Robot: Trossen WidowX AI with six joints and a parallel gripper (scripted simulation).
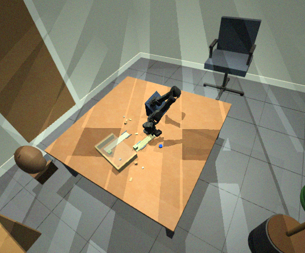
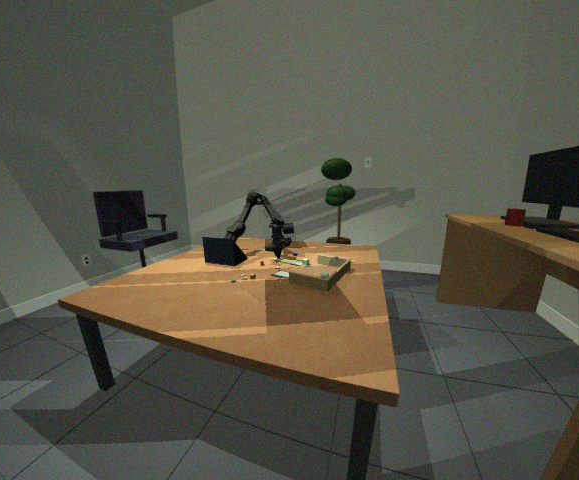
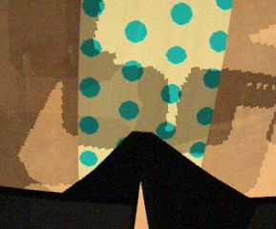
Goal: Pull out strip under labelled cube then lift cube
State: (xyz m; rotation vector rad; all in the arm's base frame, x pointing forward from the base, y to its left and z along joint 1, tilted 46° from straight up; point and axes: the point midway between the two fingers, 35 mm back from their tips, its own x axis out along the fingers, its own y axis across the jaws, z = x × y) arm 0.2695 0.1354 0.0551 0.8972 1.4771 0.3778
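Right now the dotted strip is 90 mm ahead of my gripper tip and 30 mm to the right of it. From my gripper tip the other things lie so: blue disc (120 mm to the left, 80 mm ahead); then red piece (120 mm to the right, 60 mm behind, 10 mm above).
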